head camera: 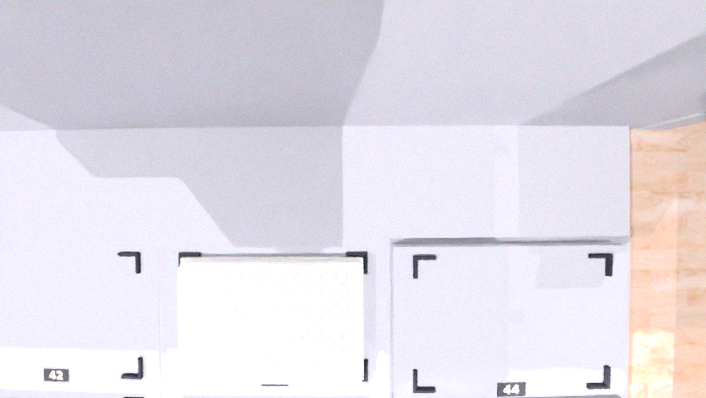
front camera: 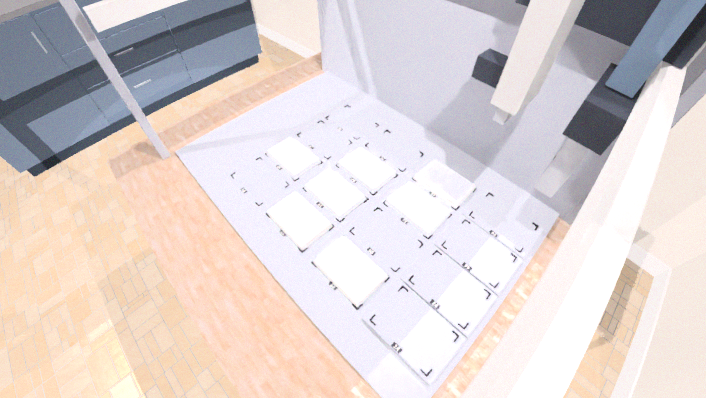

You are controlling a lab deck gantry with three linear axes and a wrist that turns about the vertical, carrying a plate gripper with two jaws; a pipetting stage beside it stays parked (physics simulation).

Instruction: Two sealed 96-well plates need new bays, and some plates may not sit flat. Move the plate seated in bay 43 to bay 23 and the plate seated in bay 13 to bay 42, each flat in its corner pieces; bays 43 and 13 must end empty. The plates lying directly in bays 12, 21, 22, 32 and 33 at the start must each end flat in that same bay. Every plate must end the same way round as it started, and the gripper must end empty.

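Pixels of known places: gripper, fingertip midpoint: (front camera: 553,176); robot's base at its link origin: (front camera: 232,175).
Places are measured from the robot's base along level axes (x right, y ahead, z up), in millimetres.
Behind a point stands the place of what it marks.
Note:
In the front view, plates lie in bay 43 (front camera: 444,182) {y 395, x -357, z 15 mm}, bay 33 (front camera: 419,207) {y 397, x -255, z 14 mm}, bay 32 (front camera: 367,169) {y 236, x -252, z 14 mm}, bay 22 (front camera: 335,191) {y 232, x -149, z 14 mm}, bay 21 (front camera: 293,156) {y 72, x -148, z 14 mm}, bay 12 (front camera: 300,220) {y 238, x -41, z 14 mm} and bay 13 (front camera: 350,270) {y 397, x -39, z 14 mm}. The bay 43 plate (head camera: 272,320) {y 395, x -366, z 14 mm} also shows in the head view, between its corner pieces; its front edge covers most of the label. Glare hides small tilts. Bay 23 (front camera: 382,237) {y 386, x -145, z 0 mm} holds no plate. Bay 42 (front camera: 392,147) {y 219, x -368, z 0 mm} (head camera: 65,310) {y 237, x -367, z 0 mm} shows no plate, though only its right part is in the head view. The gripper's jaws do not show in either view.
Raised bay 44 (front camera: 507,212) {y 551, x -392, z 14 mm} (head camera: 465,320) {y 524, x -366, z 14 mm} stands right of bay 43. Bays 34, 24 and 14 follow down the right side, with bright light patches. A white column (front camera: 535,60) {y 468, x -327, z 370 mm} and a dark block (front camera: 597,117) {y 576, x -323, z 340 mm} hang above the back right. A grey post (front camera: 117,82) {y -207, x 104, z 237 mm} stands at left.

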